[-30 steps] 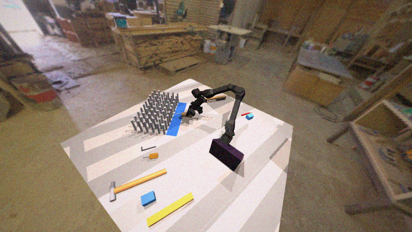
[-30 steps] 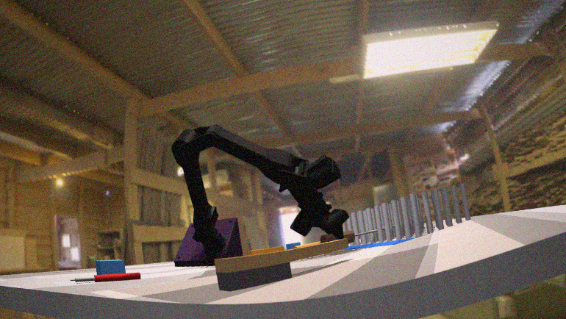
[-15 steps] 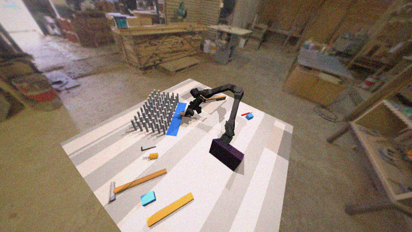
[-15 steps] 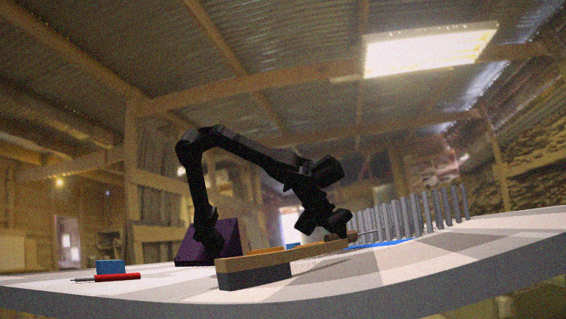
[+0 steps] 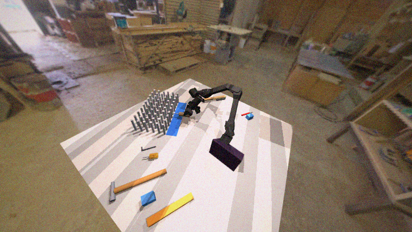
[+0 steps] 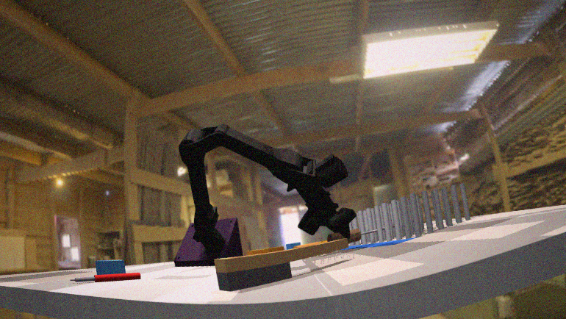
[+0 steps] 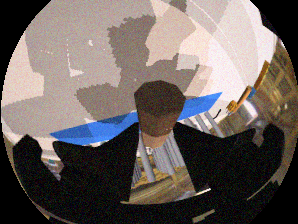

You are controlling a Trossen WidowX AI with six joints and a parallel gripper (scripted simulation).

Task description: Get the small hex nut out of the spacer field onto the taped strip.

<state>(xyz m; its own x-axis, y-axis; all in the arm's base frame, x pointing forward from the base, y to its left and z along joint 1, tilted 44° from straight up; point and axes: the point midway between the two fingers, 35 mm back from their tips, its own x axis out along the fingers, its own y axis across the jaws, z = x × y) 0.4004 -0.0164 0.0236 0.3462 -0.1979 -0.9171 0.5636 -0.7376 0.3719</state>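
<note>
The blue taped strip is 50 mm ahead of my gripper tip, 40 mm below it and 30 mm to the left of it. The rest, counted from my gripper tip: hex key (380 mm to the left, 40 mm below, 40 mm behind); then orange bar (480 mm to the left, 420 mm behind, 20 mm below); then yellow-handled screwdriver (390 mm to the left, 120 mm behind, 20 mm below).
</note>
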